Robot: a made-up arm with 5 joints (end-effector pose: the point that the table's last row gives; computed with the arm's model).
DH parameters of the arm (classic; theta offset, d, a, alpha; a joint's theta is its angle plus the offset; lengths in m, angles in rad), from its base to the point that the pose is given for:
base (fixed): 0 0 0.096 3.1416
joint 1: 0 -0.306 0.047 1.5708
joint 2: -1.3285 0 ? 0
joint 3: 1.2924 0 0.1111 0
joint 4: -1.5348 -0.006 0 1.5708
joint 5: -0.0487 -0.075 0 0
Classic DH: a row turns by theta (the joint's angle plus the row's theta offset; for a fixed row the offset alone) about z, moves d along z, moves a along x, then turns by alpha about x.
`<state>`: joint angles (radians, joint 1 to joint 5).
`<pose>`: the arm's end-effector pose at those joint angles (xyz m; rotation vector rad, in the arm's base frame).
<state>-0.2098 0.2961 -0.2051 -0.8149 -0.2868</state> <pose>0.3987 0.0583 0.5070 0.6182 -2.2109 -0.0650</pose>
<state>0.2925 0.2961 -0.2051 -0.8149 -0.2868</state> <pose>0.3893 -0.0946 0.5070 0.0498 -2.3158 -0.3224</pose>
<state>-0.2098 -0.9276 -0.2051 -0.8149 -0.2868</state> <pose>0.0452 -0.0170 0.6200 -0.7446 2.6631 -0.0331</pose>
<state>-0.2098 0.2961 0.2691 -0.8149 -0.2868</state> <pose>0.4001 0.0586 0.4259 0.4905 -1.7542 -0.0889</pose>
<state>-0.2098 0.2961 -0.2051 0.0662 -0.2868</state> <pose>0.4161 0.0620 0.4456 0.3809 -1.3622 -0.1040</pose>
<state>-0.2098 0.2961 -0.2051 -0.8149 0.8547</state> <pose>0.3987 0.0583 0.5070 -0.6906 -2.2477 0.5154</pose>
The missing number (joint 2, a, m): 0.1834
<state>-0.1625 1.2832 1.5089 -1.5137 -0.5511</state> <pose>0.2439 0.0182 0.2007 0.1097 -0.2737 -0.4342</pose>
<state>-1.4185 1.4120 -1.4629 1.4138 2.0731</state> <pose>0.1559 0.3509 0.2270 0.0890 0.2848 -2.8262</pose>
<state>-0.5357 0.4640 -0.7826 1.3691 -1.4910</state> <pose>0.3635 0.1518 0.4190 0.4672 -0.2757 -0.9805</pose>
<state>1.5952 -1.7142 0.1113 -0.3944 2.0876</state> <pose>0.0942 0.1742 0.5032 2.6404 -0.6637 0.1298</pose>
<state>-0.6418 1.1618 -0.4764 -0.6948 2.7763</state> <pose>0.4131 0.2295 0.2700 1.8357 1.0704 -2.0913</pose>
